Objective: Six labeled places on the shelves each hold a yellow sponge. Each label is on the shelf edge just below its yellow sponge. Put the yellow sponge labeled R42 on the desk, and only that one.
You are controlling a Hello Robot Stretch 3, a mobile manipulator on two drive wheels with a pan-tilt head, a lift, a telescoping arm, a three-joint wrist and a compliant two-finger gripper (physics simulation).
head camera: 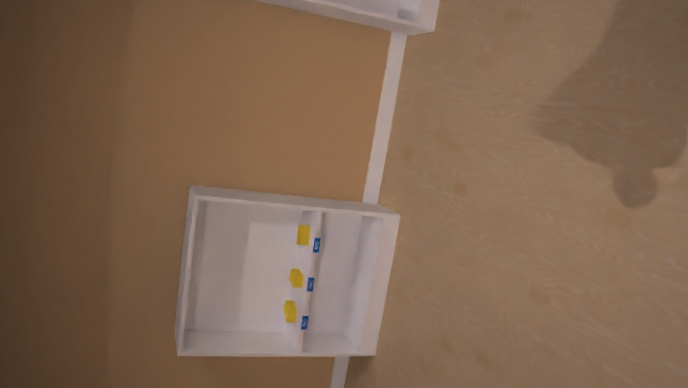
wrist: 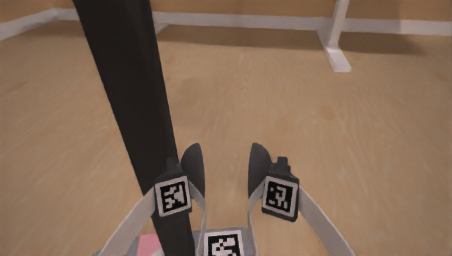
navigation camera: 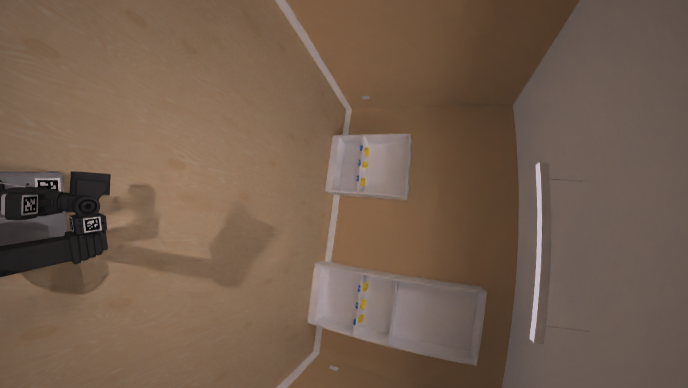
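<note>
The pictures lie sideways in the head and navigation views. In the head view, three yellow sponges [head camera: 303, 235] [head camera: 296, 278] [head camera: 290, 311] stand on one board of a white shelf unit [head camera: 384, 260], with blue labels [head camera: 316, 245] [head camera: 310, 284] [head camera: 304, 322] on its edge. The label text is too blurred to read. In the navigation view, the shorter unit [navigation camera: 370, 195] and a taller unit [navigation camera: 479, 325] each hold three sponges [navigation camera: 364, 164] [navigation camera: 362, 304]. My gripper [wrist: 226, 162] is open and empty above the floor, far from the sponges. The desk top does not show.
A white leg with a foot [wrist: 338, 59] stands near the wall in the wrist view. The black mast [wrist: 135, 100] crosses that view at left. Part of another white unit [head camera: 429, 20] shows at the head view's top. A lamp [navigation camera: 538, 250] hangs from the ceiling.
</note>
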